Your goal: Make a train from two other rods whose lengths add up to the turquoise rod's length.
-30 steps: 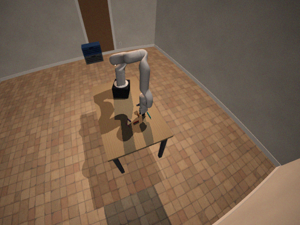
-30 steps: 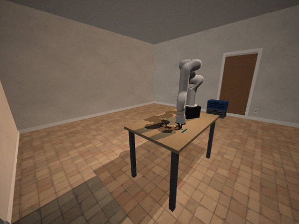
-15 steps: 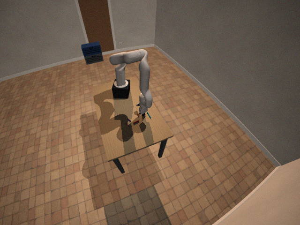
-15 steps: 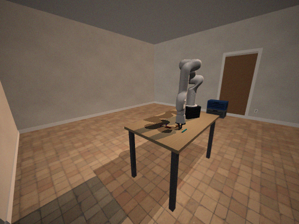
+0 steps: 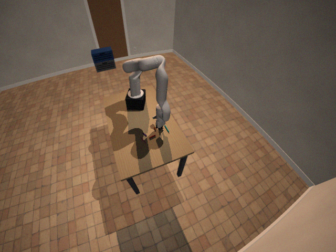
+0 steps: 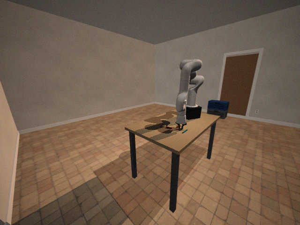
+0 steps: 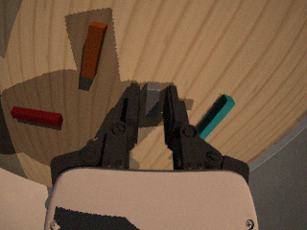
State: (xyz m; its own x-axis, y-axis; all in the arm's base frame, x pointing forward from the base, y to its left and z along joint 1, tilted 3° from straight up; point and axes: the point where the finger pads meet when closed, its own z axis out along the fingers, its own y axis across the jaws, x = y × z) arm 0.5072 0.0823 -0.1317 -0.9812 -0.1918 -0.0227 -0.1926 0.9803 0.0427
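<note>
The grey rod is 2 cm below my hand. Round my hand: turquoise rod: 3 cm ahead, 6 cm to the left, 2 cm below; orange rod: 3 cm behind, 5 cm to the right, 2 cm below; red rod: 5 cm ahead, 12 cm to the right, 2 cm below.
</note>
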